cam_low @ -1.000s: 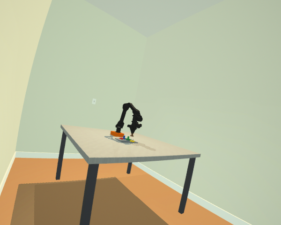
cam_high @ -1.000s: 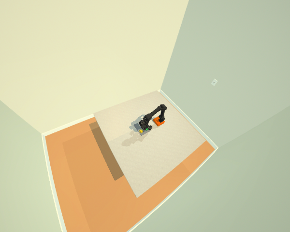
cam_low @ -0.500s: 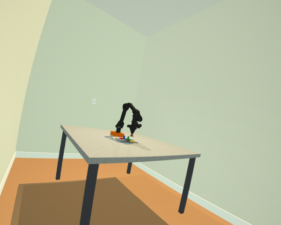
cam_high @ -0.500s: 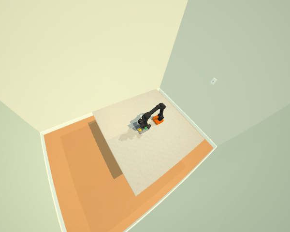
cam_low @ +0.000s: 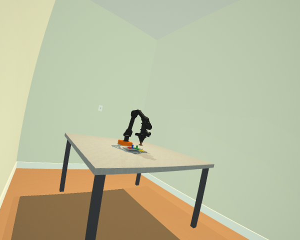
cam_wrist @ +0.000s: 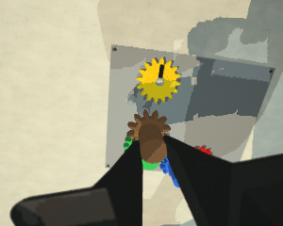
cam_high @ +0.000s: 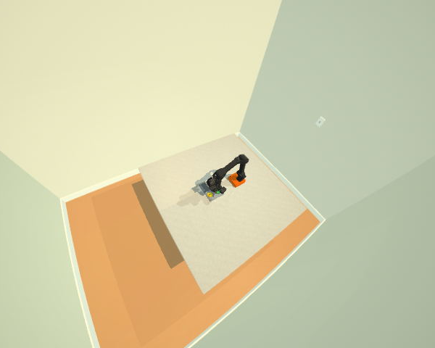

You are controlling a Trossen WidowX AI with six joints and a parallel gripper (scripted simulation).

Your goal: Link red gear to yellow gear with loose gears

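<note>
Now: the green gear 5 cm behind my gripper tip, 1 cm to the right of it and 6 cm below it. Round my gripper tip: red gear 6 cm behind, 9 cm to the right, 7 cm below; then blue gear 7 cm behind, 5 cm to the right, 6 cm below; then brown gear 1 cm below.
</note>
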